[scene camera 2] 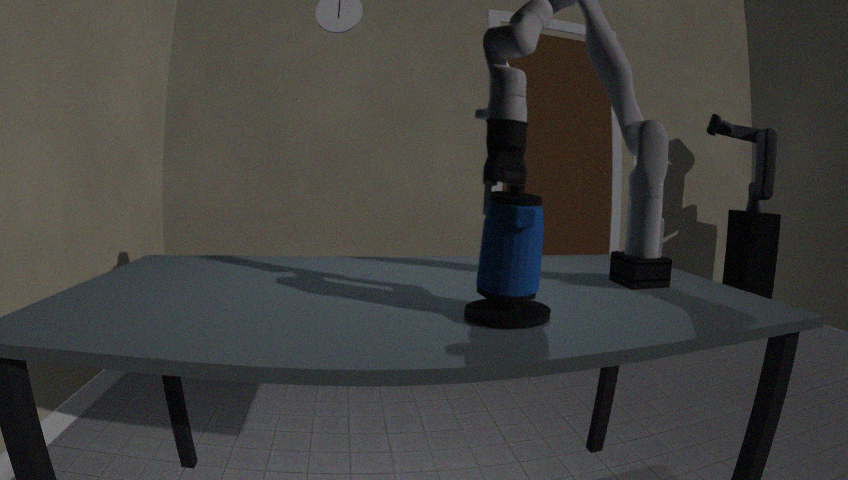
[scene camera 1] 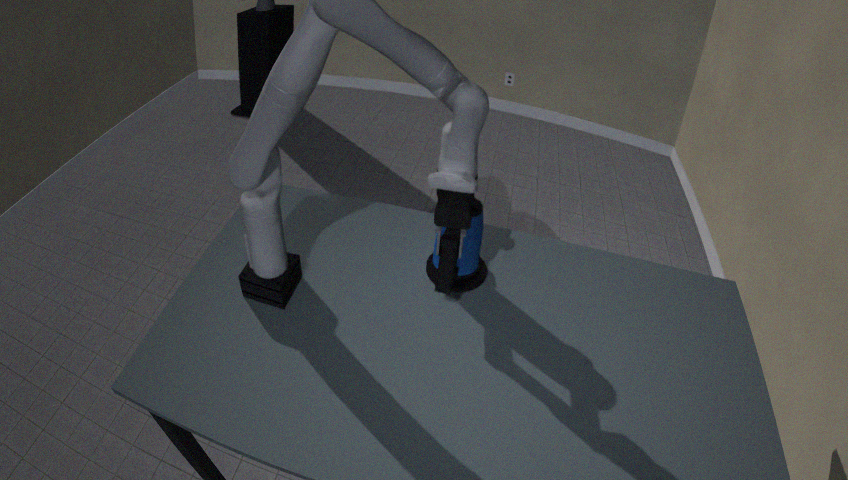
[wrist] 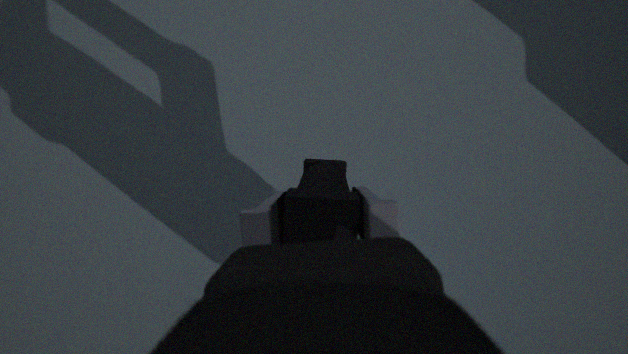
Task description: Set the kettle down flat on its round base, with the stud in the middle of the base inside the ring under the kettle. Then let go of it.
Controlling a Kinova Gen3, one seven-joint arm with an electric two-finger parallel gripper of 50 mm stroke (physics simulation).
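Observation:
The blue kettle (scene camera 1: 473, 243) (scene camera 2: 510, 249) stands over the black round base (scene camera 1: 480, 279) (scene camera 2: 507, 315), leaning slightly in scene camera 2. Its bottom is at or very close to the base's top; whether they touch, I cannot tell. The stud and the ring are hidden under the kettle. My gripper (scene camera 1: 450, 240) (wrist: 321, 208) is shut on the kettle's black handle (scene camera 1: 448, 261) (wrist: 325, 177), one grey finger on each side. In scene camera 2 the handle is mostly hidden behind the kettle body. The base does not show in the wrist view.
The base lies on the grey-blue table (scene camera 1: 368, 368) (scene camera 2: 238, 321). The arm's black mount (scene camera 1: 270, 282) (scene camera 2: 640, 270) stands on the table, to the left in scene camera 1. A black pedestal (scene camera 1: 255, 59) (scene camera 2: 751, 249) stands on the floor beyond the table.

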